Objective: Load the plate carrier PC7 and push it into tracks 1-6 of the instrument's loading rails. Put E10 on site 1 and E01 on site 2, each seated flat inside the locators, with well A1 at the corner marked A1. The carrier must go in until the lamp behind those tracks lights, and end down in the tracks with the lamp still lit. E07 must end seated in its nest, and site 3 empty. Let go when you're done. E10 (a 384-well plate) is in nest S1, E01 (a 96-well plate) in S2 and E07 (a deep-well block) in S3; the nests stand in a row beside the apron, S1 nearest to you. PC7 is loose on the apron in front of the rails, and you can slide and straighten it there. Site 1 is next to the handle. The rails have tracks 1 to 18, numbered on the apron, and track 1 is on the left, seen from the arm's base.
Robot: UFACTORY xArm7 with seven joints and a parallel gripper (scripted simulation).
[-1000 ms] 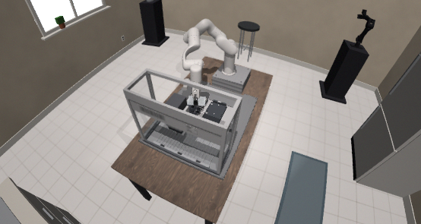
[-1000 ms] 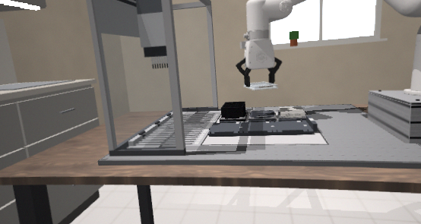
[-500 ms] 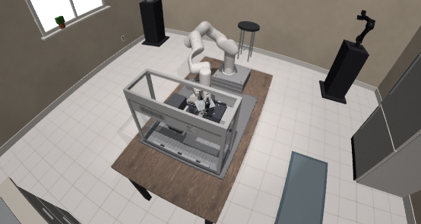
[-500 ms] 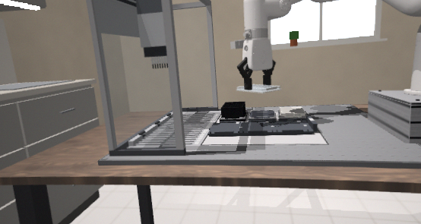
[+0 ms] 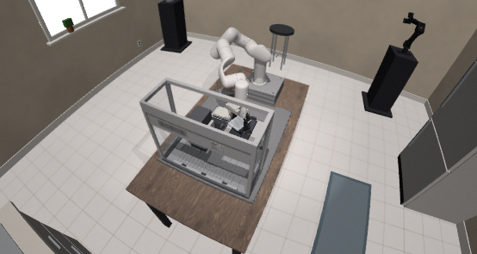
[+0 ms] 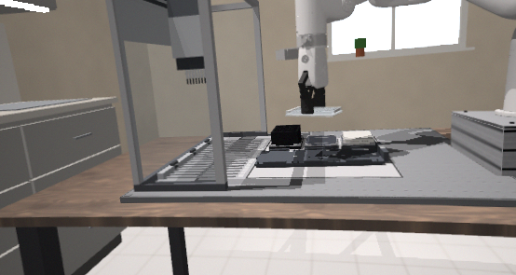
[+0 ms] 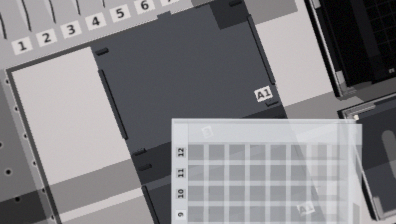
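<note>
My hand is 1 cm above the white 96-well plate E01. The rest, counted from my hand: A1 tag: 13 cm below, 12 cm to the right, 2 cm ahead; then dark plate carrier PC7: 12 cm below; then pale apron: 14 cm below, 6 cm to the right, 2 cm behind.
</note>
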